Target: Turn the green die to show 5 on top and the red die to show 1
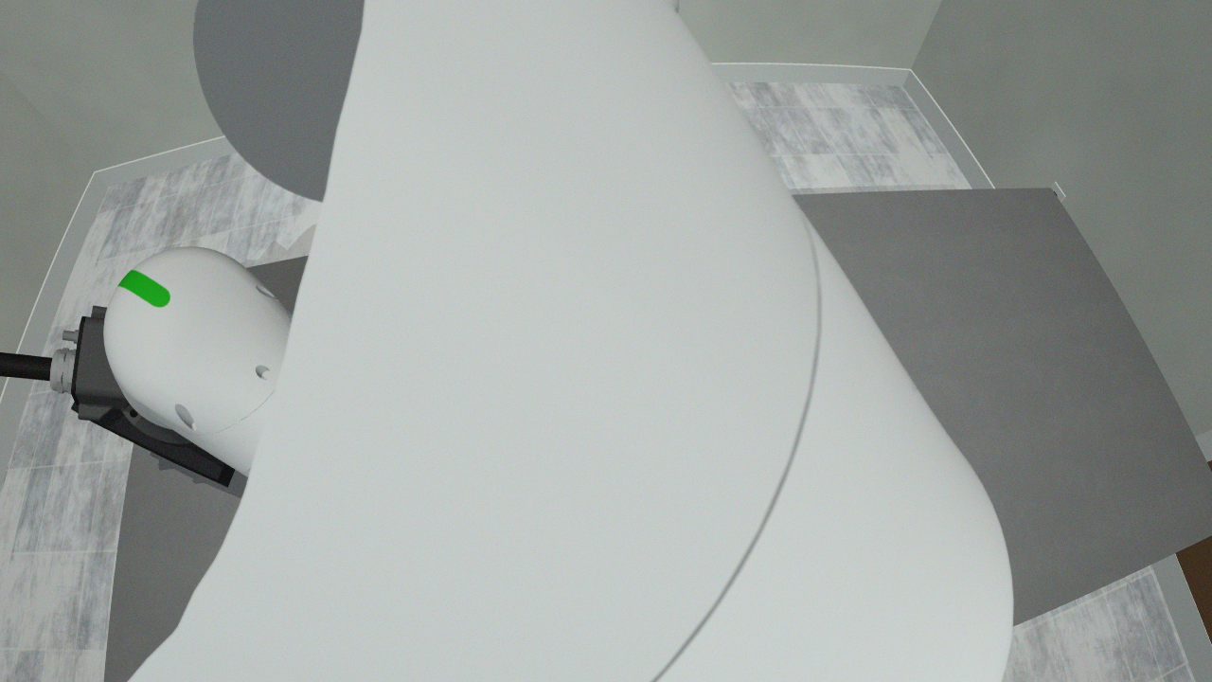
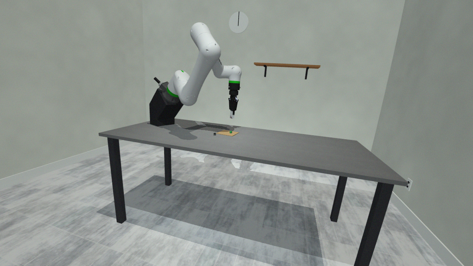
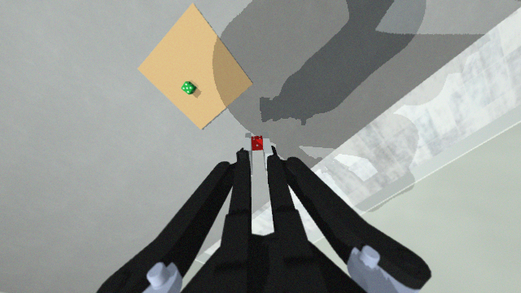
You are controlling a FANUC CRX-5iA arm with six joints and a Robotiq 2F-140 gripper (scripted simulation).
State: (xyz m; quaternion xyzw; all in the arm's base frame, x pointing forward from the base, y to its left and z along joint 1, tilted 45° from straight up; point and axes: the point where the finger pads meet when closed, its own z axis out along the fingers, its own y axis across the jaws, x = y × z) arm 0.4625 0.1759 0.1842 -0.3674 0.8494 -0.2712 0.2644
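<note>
My hand is 130 mm to the left of the tan mat, 130 mm above it and 10 mm past it. The rest, counted from my hand: red die (30 mm below); green die (140 mm to the right, 120 mm below, 20 mm ahead); black die (230 mm to the right, 130 mm below, 90 mm behind).
</note>
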